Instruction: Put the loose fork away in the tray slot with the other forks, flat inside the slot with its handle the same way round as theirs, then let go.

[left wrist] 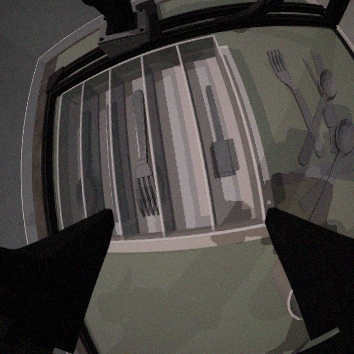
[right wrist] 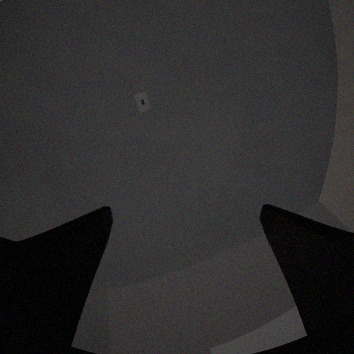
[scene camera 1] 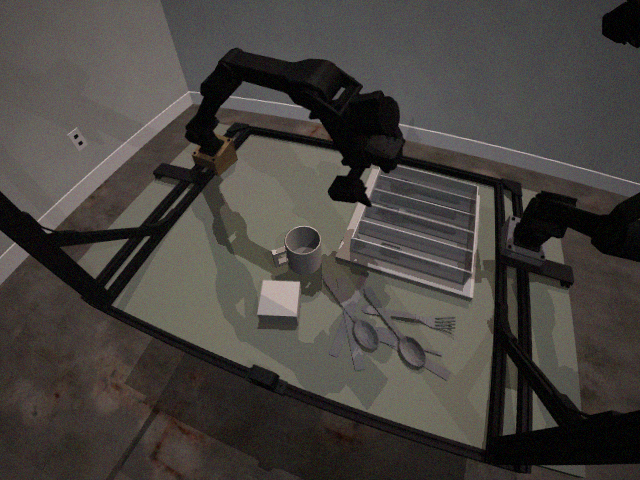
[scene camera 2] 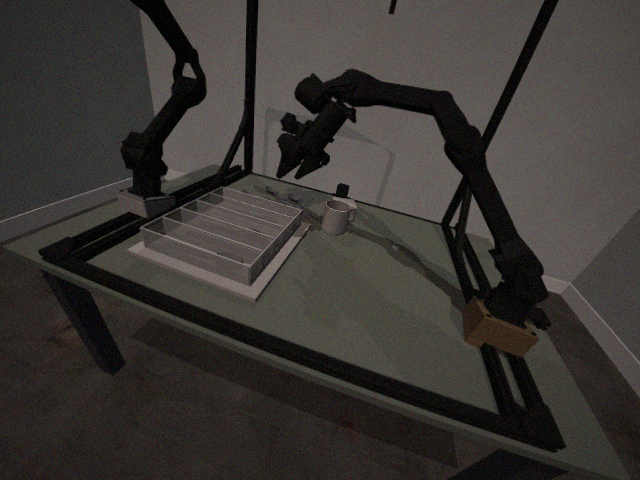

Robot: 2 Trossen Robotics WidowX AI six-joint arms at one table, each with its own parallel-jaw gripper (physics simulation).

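Note:
The loose fork lies on the table beside the tray, partly under a spoon. In the left wrist view its tines point up the picture and its handle down. At least one stored fork lies in the third slot from the left in that view, its handle up the picture and its tines down. My left gripper is open and empty, above the tray's mug side. My right gripper is open and empty, facing bare walls.
Two spoons and other utensils lie crossed over the loose fork's handle end. A mug stands beside the tray, near a white block. A square-headed utensil lies in the rightmost slot of the left wrist view.

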